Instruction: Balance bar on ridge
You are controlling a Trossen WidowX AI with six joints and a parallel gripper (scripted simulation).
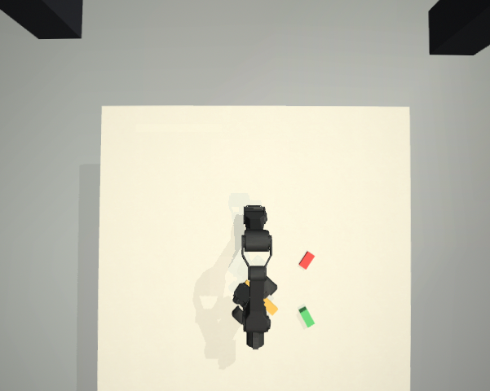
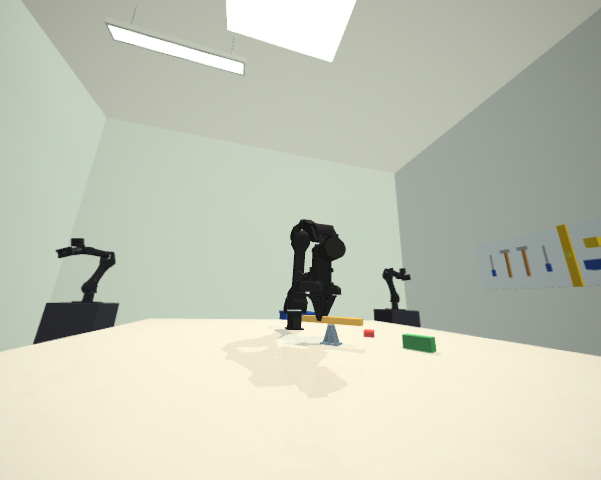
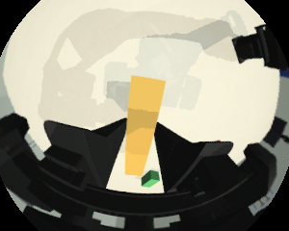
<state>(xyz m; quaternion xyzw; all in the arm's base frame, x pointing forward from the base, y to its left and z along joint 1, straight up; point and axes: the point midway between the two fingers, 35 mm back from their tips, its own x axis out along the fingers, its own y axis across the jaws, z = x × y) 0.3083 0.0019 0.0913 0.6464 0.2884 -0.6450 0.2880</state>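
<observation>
Now: gripper tip 20 mm short of the orange bar and 20 mm to the right of it. Also, from my gripper tip: green block (110 mm ahead, 220 mm to the left, 40 mm below); red block (120 mm behind, 220 mm to the left, 50 mm below).
</observation>
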